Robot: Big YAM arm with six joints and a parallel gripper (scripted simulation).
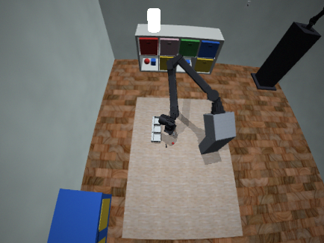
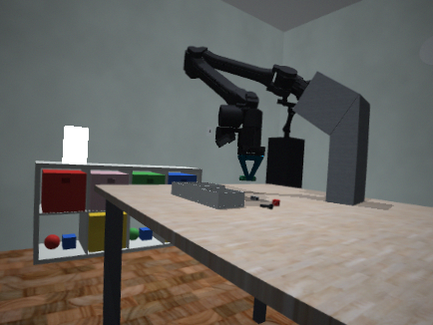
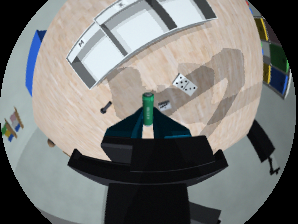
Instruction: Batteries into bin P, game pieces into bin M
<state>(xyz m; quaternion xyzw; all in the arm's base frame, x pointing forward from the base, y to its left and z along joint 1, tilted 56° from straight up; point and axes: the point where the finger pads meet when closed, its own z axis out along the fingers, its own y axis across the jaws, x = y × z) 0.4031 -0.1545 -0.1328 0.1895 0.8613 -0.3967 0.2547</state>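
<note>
The green piece lies right at my hand. From my hand the other things lie so: white piece 2 cm behind, 7 cm to the right, 7 cm below; black object 3 cm ahead, 11 cm to the left, 6 cm below; red game piece 3 cm behind, 8 cm to the left, 6 cm below.
</note>
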